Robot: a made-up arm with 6 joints. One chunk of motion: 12 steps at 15 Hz.
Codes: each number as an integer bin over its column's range. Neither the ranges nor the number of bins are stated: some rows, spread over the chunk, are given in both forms.
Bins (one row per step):
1: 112 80 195 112 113 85
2: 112 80 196 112 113 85
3: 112 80 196 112 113 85
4: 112 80 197 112 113 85
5: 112 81 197 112 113 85
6: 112 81 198 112 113 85
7: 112 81 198 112 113 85
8: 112 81 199 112 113 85
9: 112 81 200 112 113 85
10: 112 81 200 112 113 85
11: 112 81 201 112 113 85
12: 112 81 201 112 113 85
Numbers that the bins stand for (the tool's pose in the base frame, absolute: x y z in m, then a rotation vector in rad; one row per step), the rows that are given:
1: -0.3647 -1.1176 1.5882 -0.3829 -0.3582 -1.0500
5: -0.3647 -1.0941 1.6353 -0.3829 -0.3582 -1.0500
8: -0.3647 -1.0941 1.6824 -0.3829 -0.3582 -1.0500
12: -0.3647 -1.0941 1.7294 -0.3829 -0.3582 -1.0500
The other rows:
2: -0.3647 -1.1176 1.6118 -0.3829 -0.3582 -1.0500
3: -0.3647 -1.1176 1.6118 -0.3829 -0.3582 -1.0500
4: -0.3647 -1.1176 1.6353 -0.3829 -0.3582 -1.0500
6: -0.3647 -1.0941 1.6588 -0.3829 -0.3582 -1.0500
7: -0.3647 -1.0941 1.6588 -0.3829 -0.3582 -1.0500
9: -0.3647 -1.0941 1.7059 -0.3829 -0.3582 -1.0500
10: -0.3647 -1.0941 1.7059 -0.3829 -0.3582 -1.0500
11: -0.3647 -1.0941 1.7294 -0.3829 -0.3582 -1.0500

